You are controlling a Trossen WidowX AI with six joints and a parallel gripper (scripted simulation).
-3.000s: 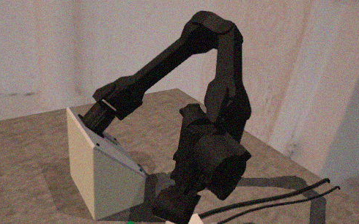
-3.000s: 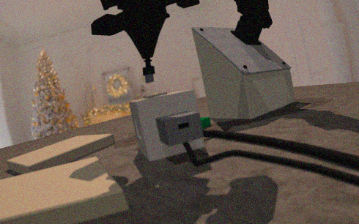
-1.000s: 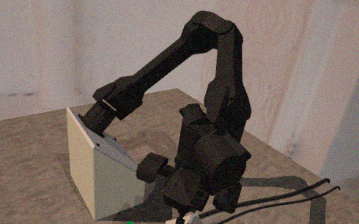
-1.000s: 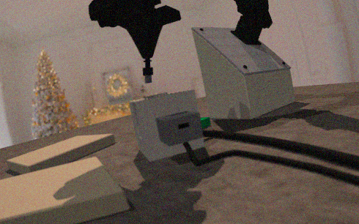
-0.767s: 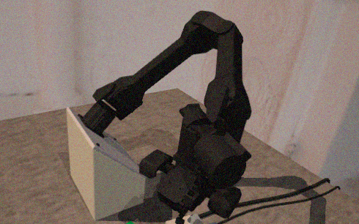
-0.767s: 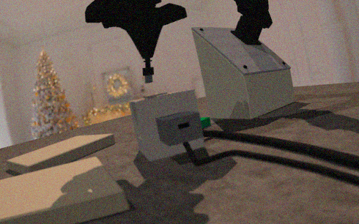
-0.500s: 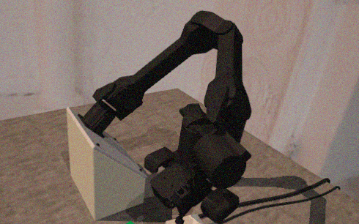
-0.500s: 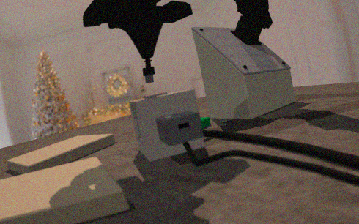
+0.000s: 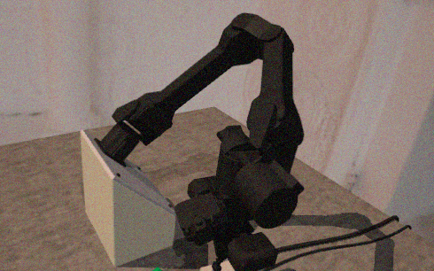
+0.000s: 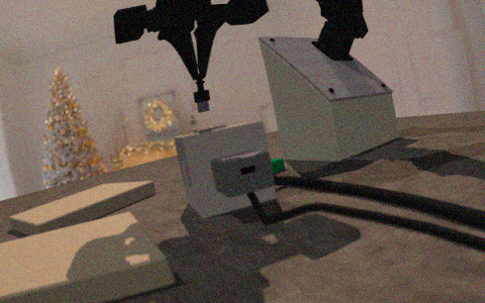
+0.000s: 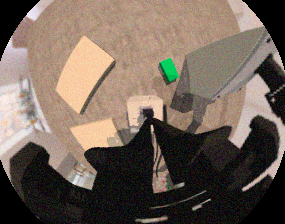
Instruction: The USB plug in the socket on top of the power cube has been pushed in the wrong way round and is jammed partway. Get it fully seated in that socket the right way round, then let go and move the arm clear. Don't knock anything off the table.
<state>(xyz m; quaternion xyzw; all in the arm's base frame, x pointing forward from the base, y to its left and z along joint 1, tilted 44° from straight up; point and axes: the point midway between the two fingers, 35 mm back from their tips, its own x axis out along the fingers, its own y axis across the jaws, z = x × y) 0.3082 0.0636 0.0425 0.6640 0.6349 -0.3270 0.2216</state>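
My gripper tip is 20 mm above the black USB plug. The rest, counted from my gripper tip: green block (100 mm behind, 70 mm to the right, 130 mm below).
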